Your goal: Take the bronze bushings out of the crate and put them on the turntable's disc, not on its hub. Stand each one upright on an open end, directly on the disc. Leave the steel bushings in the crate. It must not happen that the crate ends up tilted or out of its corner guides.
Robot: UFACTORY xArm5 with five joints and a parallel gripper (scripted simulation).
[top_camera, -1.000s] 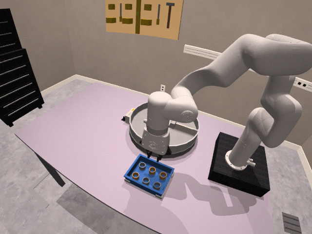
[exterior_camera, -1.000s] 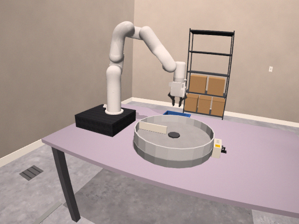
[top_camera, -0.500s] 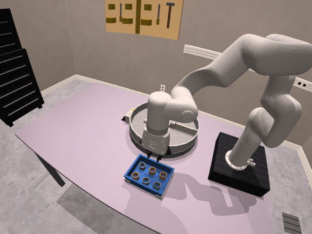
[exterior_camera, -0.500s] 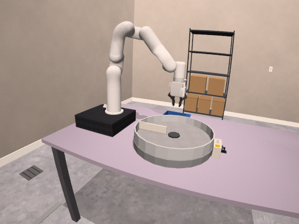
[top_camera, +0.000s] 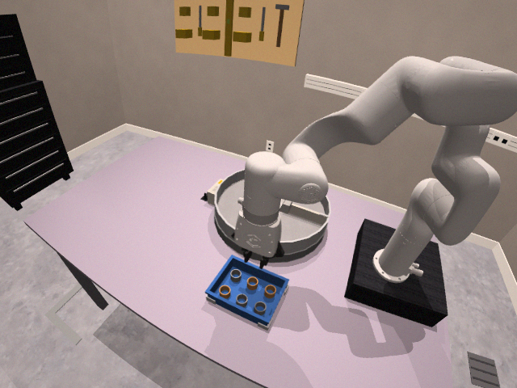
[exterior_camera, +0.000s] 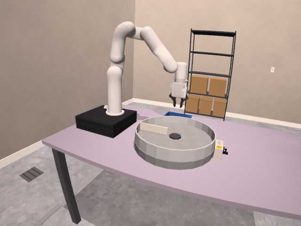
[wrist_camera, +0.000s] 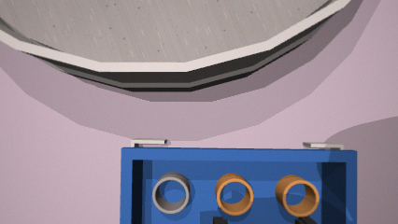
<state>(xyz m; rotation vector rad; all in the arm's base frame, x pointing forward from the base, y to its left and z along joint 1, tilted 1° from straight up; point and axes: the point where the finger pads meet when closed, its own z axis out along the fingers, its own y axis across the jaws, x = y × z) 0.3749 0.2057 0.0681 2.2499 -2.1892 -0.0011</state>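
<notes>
Now: hand 30 mm to the right of the blue crate and 120 mm above it. The rest, counted from my hand: turntable disc: 80 mm ahead, 300 mm to the right, 90 mm below.
</notes>
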